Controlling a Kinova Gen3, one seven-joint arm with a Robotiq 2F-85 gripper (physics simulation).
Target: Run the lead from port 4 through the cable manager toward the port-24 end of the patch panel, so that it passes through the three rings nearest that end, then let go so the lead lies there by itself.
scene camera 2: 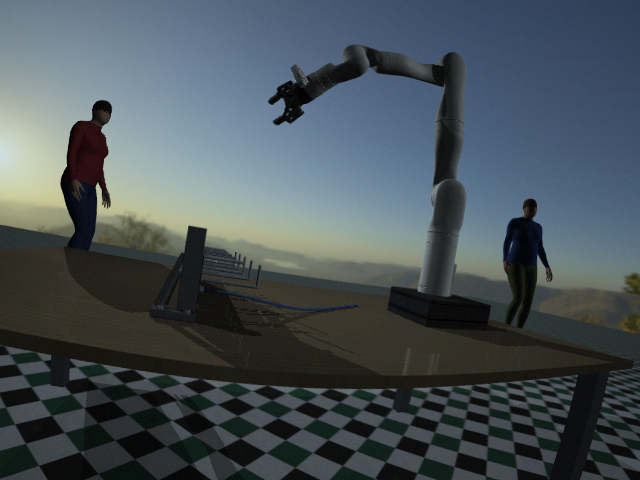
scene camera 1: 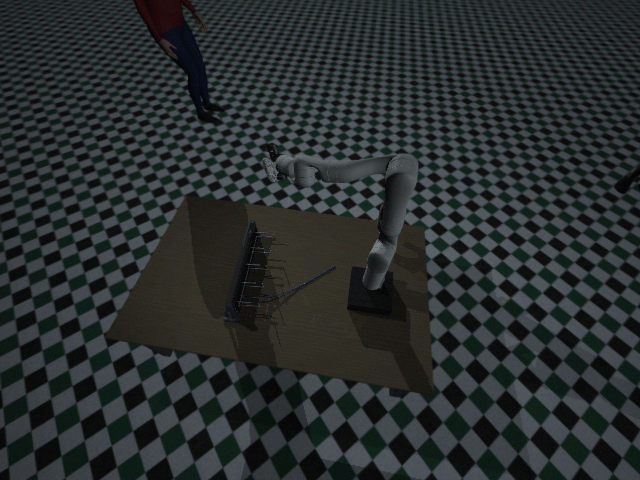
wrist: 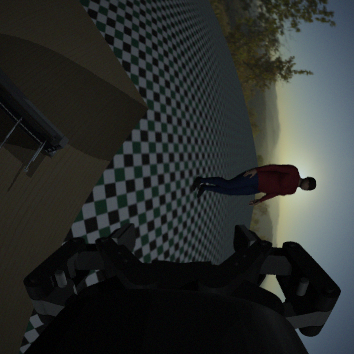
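Note:
The patch panel [scene camera 1: 241, 268] [scene camera 2: 193, 273] stands upright on the table; its far end also shows in the wrist view. Thin grey cable-manager rings [scene camera 2: 258, 276] stick out from its robot-facing side. The blue lead [scene camera 1: 305, 284] [scene camera 2: 297, 308] leaves the panel close to the near end. Its free part slants across the table toward the robot base, clear of the far rings. Whether it passes through a ring near its port is too small to tell. Port numbers cannot be read. My gripper [scene camera 1: 272, 149] [scene camera 2: 275, 111] [wrist: 183, 235] is open and empty, high above the panel's far side, well apart from the lead.
The wooden table [scene camera 1: 330, 341] [scene camera 2: 330, 356] carries the black robot base [scene camera 1: 361, 302] [scene camera 2: 439, 312] on its right. A person in red [scene camera 1: 168, 18] [scene camera 2: 85, 155] [wrist: 277, 180] stands beyond the table. A person in blue [scene camera 2: 524, 240] stands behind the base.

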